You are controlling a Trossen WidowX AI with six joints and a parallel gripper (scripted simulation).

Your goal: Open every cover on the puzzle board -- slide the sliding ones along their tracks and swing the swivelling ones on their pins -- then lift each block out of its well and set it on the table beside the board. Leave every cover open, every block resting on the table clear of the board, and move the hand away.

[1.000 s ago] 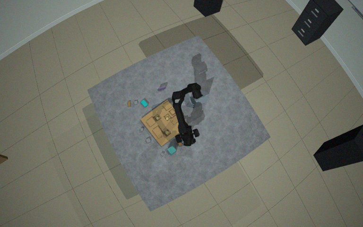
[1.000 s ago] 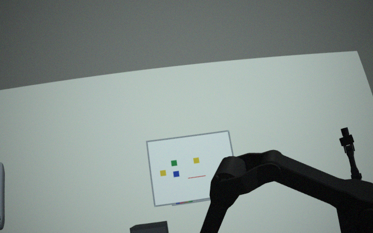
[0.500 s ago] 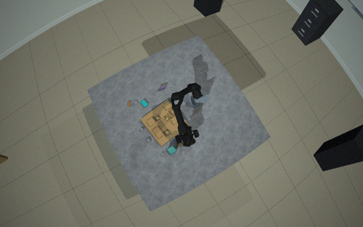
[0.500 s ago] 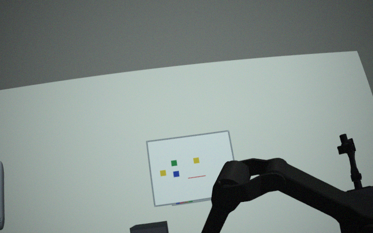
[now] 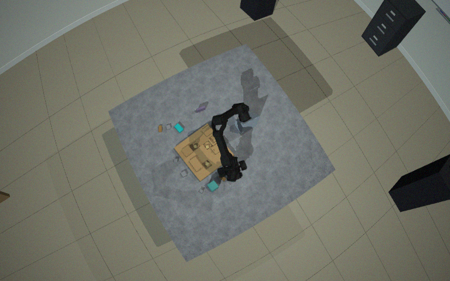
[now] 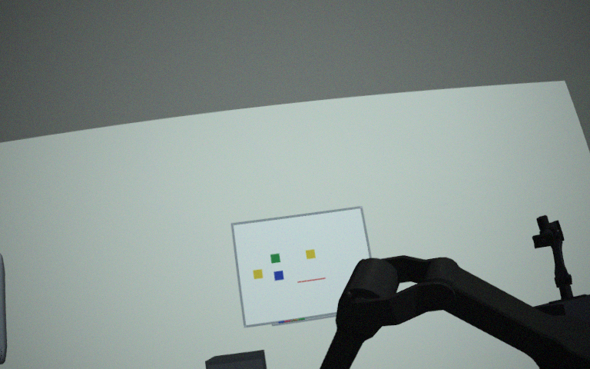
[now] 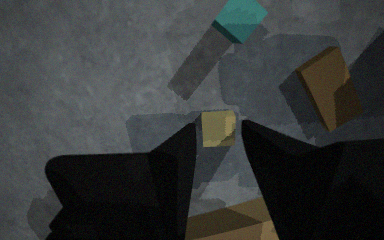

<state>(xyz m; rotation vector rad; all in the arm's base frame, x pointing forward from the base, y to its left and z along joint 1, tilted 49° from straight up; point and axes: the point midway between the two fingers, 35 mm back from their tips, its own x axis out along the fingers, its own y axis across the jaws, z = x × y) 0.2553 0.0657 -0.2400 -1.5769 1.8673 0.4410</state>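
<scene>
The tan puzzle board is 240 mm to the right of my gripper tip, 80 mm ahead of it and 10 mm above it. Also, from my gripper tip: tiny teal cube 60 mm to the left, 20 mm ahead, 10 mm above; purple block 500 mm to the right, 80 mm behind, 10 mm above; orange block 70 mm ahead.
</scene>
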